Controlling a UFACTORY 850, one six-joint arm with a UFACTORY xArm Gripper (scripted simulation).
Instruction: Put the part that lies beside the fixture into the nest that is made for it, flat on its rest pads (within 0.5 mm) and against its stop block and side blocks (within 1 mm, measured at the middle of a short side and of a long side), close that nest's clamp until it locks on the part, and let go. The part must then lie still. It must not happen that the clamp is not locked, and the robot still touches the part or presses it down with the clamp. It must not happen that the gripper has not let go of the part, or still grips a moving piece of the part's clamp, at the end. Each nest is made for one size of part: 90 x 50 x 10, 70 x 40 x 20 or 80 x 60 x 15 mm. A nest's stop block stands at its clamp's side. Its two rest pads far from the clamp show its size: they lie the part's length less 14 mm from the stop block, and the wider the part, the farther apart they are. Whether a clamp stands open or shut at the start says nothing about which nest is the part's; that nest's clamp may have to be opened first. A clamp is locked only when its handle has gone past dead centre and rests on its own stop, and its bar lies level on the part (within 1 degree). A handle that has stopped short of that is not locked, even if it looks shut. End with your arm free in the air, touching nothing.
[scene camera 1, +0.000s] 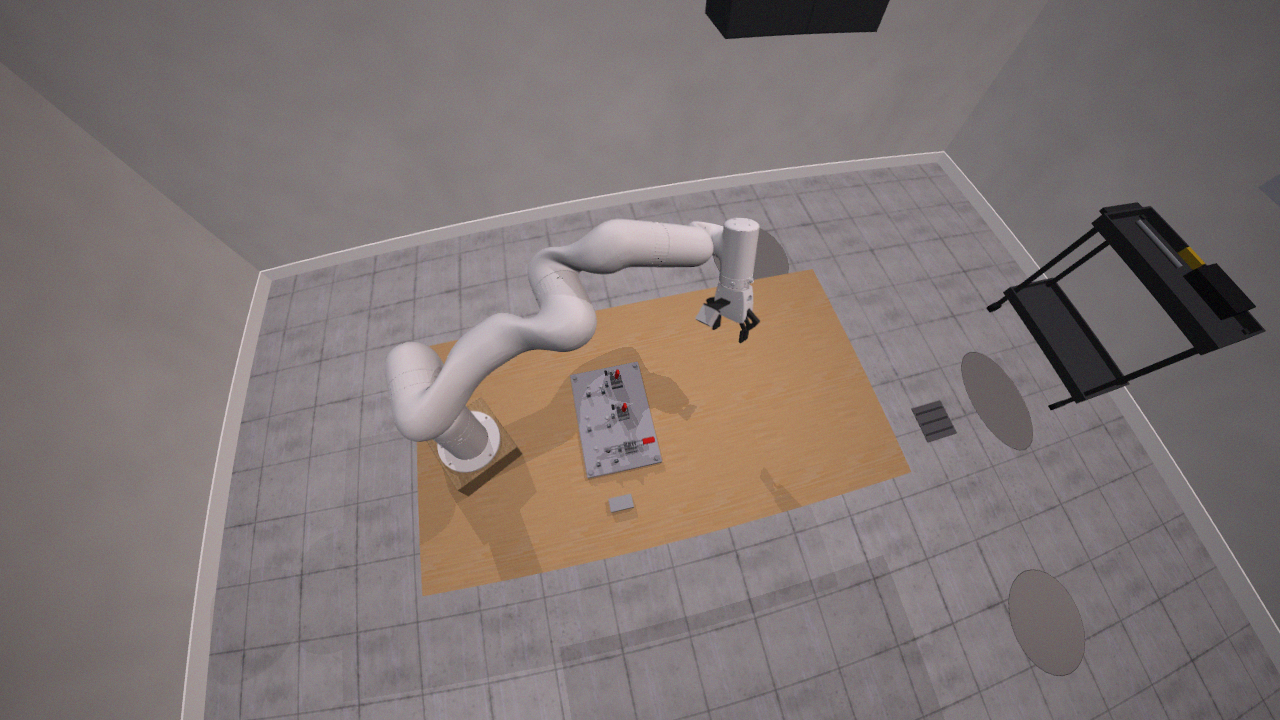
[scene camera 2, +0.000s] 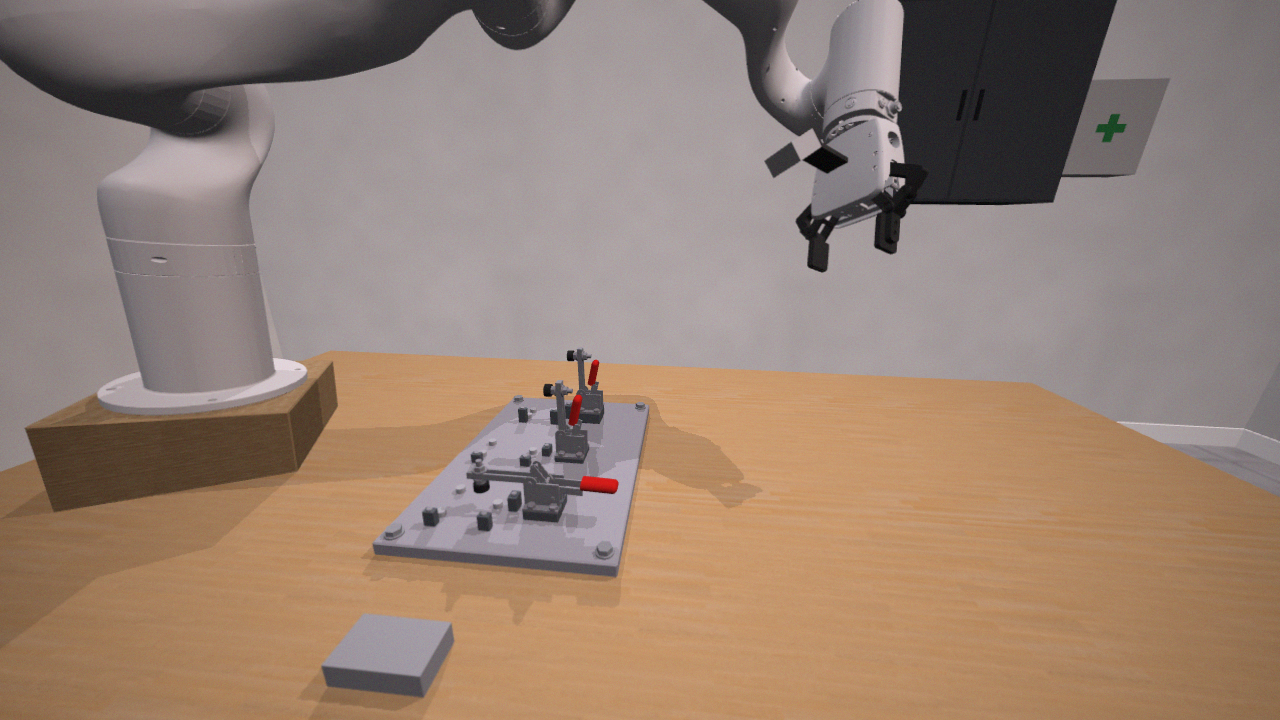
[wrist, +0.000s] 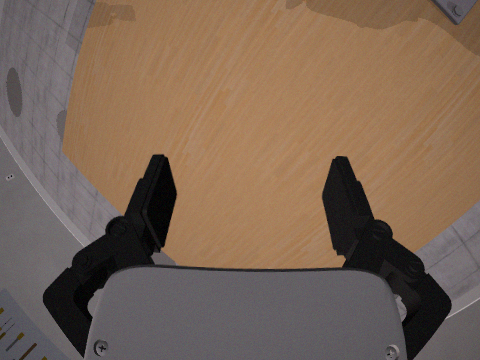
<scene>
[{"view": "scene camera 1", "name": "gripper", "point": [729, 334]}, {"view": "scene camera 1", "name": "grey fixture plate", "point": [640, 425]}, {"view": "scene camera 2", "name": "gripper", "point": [848, 261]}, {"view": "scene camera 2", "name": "grey fixture plate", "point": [615, 445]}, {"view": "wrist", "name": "gripper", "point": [249, 174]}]
</scene>
